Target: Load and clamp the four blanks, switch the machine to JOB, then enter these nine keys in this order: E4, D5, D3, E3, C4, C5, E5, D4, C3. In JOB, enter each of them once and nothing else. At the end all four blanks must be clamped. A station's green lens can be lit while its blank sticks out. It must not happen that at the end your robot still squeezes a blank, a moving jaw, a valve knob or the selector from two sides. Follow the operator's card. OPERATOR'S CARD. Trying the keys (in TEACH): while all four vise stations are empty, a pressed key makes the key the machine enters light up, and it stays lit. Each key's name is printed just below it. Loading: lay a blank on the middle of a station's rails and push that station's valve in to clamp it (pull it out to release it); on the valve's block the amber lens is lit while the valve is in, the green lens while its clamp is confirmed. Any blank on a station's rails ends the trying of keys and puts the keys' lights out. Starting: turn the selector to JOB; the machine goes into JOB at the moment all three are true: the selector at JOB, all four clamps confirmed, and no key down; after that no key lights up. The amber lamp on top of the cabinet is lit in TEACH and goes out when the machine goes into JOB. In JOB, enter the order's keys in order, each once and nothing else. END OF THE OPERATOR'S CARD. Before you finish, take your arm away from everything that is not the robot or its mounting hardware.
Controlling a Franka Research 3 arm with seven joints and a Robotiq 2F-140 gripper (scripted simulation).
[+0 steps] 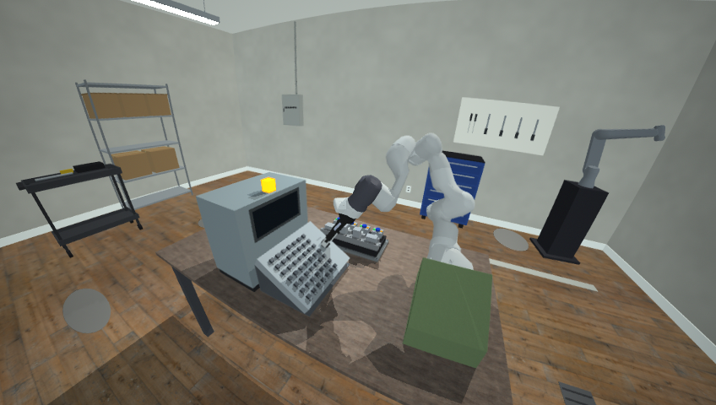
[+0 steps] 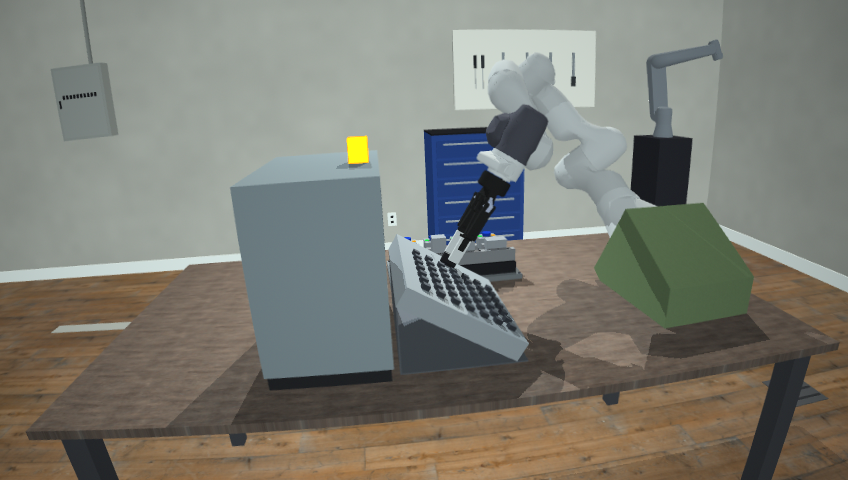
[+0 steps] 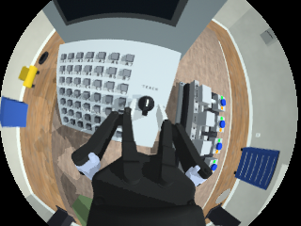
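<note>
My gripper is now 20 mm short of the black selector knob and 30 mm above it. The rest, counted from my hand: key D3 (40 mm ahead, 190 mm to the left, 40 mm below); then sloped keypad (60 mm ahead, 110 mm to the left, 80 mm below).
</note>
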